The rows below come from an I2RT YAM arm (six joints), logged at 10 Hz.
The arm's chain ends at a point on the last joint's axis. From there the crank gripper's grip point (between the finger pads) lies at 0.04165 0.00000 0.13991 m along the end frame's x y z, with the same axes.
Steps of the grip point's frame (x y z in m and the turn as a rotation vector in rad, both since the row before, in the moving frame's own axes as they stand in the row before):
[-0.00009 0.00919 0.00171 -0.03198 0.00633 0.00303]
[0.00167 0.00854 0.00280 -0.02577 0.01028 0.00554]
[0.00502 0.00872 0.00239 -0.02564 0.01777 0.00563]
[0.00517 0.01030 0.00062 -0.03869 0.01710 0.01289]
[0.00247 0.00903 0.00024 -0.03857 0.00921 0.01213]
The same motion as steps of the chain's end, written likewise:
[-0.00097 0.00459 0.00205 -0.03198 0.00633 0.00303]
[0.00024 0.00471 0.00328 -0.02577 0.01028 0.00554]
[0.00255 0.00490 0.00320 -0.02564 0.01777 0.00563]
[0.00282 0.00435 0.00147 -0.03869 0.01710 0.01289]
[0.00122 0.00313 0.00074 -0.03857 0.00921 0.01213]

